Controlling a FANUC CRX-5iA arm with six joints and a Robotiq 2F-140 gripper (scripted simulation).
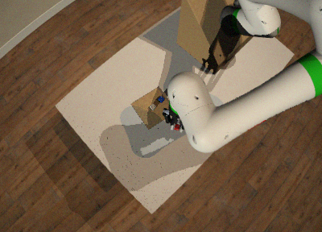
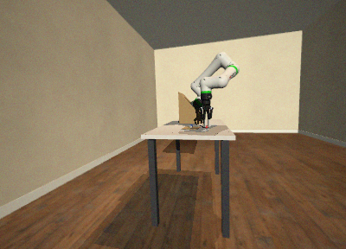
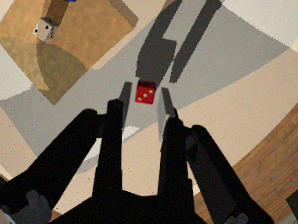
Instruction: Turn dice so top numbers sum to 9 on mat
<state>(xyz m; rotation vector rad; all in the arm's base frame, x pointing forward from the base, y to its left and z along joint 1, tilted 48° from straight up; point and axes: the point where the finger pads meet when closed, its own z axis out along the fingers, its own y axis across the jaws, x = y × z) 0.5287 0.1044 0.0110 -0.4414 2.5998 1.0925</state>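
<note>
Now: hand 30 mm above the red die. The rest, counted from my hand: white die (140 mm to the right, 30 mm below, 10 mm behind); then mat (140 mm to the right, 40 mm below, 10 mm behind); then blue die (130 mm to the right, 60 mm behind, 30 mm below).
</note>
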